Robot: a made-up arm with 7 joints.
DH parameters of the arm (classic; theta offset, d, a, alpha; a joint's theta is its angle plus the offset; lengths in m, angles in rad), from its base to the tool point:
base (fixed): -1.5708 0.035 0 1.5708
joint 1: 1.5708 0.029 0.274 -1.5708
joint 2: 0 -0.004 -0.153 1.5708
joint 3: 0 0.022 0.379 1.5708
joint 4: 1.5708 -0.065 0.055 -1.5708
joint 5: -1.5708 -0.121 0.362 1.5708
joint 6: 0 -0.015 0.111 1.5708
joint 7: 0.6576 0 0.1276 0
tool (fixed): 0.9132 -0.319 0 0
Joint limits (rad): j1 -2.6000..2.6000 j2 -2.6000..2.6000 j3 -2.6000..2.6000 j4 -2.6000..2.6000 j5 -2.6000..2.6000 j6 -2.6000..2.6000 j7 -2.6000..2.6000
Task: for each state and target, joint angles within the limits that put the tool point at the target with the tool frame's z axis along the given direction. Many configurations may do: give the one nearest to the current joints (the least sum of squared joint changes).
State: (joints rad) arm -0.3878 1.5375 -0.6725 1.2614 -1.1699 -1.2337 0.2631
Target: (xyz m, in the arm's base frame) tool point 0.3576 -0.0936 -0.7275 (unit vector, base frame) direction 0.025 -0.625 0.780
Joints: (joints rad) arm -1.2328 1.8356 -0.9089 0.6856 -1.4001 -1.4650 0.4932
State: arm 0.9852 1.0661 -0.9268 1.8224 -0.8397 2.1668 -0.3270
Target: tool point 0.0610 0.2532 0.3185 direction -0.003 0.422 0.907
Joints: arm 1.4886 1.1545 -1.0313 2.3705 -1.2770 1.8661 -0.5276
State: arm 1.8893 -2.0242 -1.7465 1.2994 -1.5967 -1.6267 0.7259
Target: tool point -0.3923 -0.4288 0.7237 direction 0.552 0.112 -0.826
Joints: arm 1.1071 -1.9076 -1.2035 1.8413 -1.7309 -0.8513 0.6078
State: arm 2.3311 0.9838 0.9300 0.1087 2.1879 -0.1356 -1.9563
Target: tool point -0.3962 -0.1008 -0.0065 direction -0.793 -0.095 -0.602
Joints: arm 2.3784 0.5886 1.3513 0.5786 2.0260 0.5650 -1.9267
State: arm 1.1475 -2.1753 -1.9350 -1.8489 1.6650 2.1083 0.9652
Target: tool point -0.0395 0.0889 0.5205 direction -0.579 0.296 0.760
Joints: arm 1.1406 -2.5575 -1.0740 -2.6000 1.1373 1.5133 0.8206
